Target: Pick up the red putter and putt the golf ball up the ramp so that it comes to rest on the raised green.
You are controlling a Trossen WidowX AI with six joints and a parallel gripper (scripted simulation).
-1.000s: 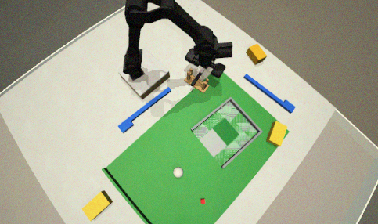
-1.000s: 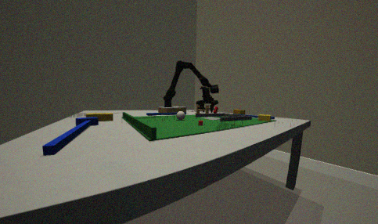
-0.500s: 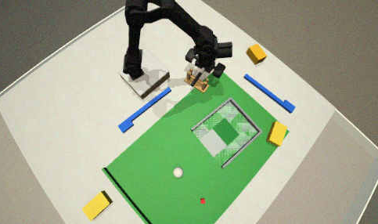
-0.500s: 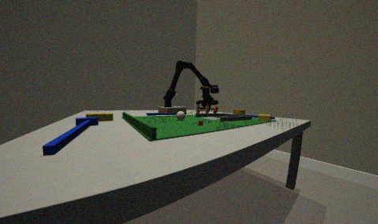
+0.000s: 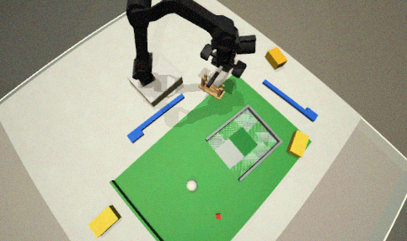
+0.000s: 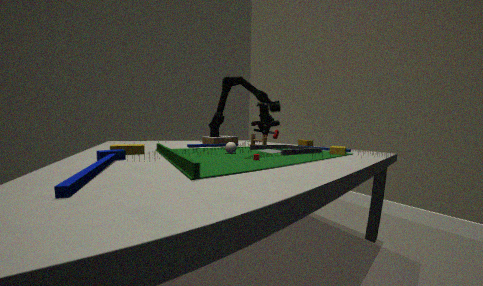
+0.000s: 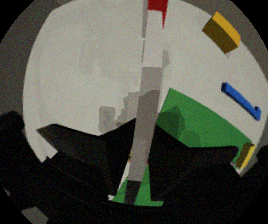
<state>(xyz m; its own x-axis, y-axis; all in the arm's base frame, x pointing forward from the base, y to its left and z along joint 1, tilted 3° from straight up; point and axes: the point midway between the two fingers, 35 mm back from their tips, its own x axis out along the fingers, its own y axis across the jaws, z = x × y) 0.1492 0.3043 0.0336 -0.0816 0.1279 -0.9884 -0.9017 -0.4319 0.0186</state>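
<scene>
Right now the wooden putter stand is 80 mm to the right of my gripper tip, 40 mm ahead of it and 30 mm below it. Round my gripper tip: small red marker: 500 mm ahead, 350 mm to the right, 50 mm below; then green mat: 330 mm ahead, 240 mm to the right, 60 mm below; then white golf ball: 370 mm to the right, 350 mm ahead, 40 mm below.
</scene>
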